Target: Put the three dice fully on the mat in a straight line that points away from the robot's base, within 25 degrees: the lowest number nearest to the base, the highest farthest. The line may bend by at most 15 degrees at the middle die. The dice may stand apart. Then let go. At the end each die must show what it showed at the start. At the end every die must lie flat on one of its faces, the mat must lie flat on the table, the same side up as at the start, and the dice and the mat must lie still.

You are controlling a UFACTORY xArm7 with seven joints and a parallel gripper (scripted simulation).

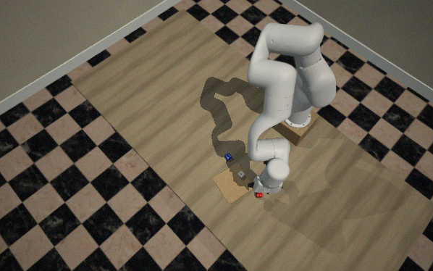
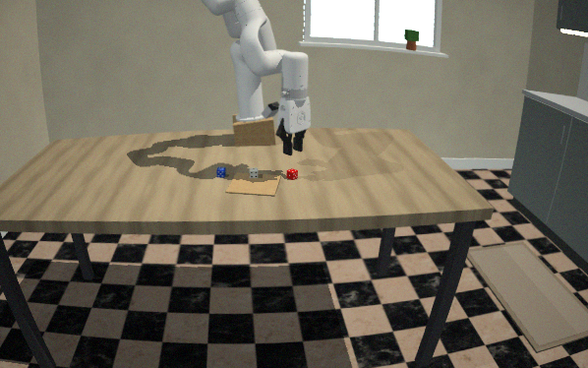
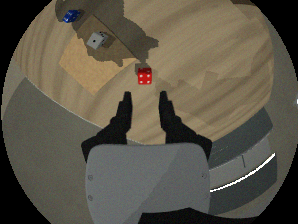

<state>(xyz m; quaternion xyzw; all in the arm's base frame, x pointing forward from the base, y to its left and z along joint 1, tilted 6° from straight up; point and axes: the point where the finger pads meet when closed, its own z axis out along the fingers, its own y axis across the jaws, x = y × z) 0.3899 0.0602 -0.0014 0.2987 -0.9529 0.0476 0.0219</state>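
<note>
The red die lies 90 mm below my hand. Also, from my hand: blue die: 210 mm to the right, 90 mm below, 60 mm behind; then white die: 110 mm to the right, 90 mm below, 20 mm behind; then tan mat: 120 mm to the right, 100 mm below, 20 mm ahead.
</note>
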